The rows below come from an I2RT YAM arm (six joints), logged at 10 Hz.
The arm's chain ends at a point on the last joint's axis. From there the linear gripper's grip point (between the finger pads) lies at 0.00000 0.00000 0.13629 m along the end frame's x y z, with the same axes.
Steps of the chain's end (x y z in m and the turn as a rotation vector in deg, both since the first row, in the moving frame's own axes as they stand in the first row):
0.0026 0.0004 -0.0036 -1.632 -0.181 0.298
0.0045 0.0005 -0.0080 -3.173 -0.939 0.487
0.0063 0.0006 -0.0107 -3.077 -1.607 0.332
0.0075 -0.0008 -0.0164 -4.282 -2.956 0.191
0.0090 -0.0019 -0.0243 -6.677 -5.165 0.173
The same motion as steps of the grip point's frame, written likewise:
0.0022 0.0043 -0.0037 -1.632 -0.181 0.298
0.0022 0.0080 -0.0082 -3.173 -0.939 0.487
0.0025 0.0079 -0.0110 -3.077 -1.607 0.332
0.0005 0.0094 -0.0170 -4.282 -2.956 0.191
-0.0033 0.0139 -0.0258 -6.677 -5.165 0.173

